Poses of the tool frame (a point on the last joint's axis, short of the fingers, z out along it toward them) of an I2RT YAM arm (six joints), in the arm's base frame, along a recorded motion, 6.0 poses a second.
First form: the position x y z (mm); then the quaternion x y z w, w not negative.
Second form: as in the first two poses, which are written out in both.
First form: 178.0 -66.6 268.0 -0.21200 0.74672 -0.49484 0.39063
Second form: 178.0 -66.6 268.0 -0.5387 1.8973 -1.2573
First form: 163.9 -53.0 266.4 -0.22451 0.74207 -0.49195 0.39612
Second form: 163.9 -53.0 266.4 -0.5690 1.8807 -1.2468
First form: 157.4 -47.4 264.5 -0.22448 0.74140 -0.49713 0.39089
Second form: 157.4 -47.4 264.5 -0.5703 1.8835 -1.2630
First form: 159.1 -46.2 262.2 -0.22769 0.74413 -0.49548 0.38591
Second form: 159.1 -46.2 262.2 -0.5798 1.8949 -1.2617
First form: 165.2 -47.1 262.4 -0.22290 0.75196 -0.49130 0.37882
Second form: 165.2 -47.1 262.4 -0.5695 1.9212 -1.2553
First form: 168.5 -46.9 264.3 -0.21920 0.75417 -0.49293 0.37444
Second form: 168.5 -46.9 264.3 -0.5612 1.9309 -1.2620
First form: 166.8 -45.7 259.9 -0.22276 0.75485 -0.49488 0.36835
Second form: 166.8 -45.7 259.9 -0.5720 1.9382 -1.2707
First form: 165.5 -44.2 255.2 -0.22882 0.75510 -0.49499 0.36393
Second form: 165.5 -44.2 255.2 -0.5888 1.9429 -1.2736
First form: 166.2 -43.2 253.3 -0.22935 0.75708 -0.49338 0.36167
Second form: 166.2 -43.2 253.3 -0.5908 1.9501 -1.2709
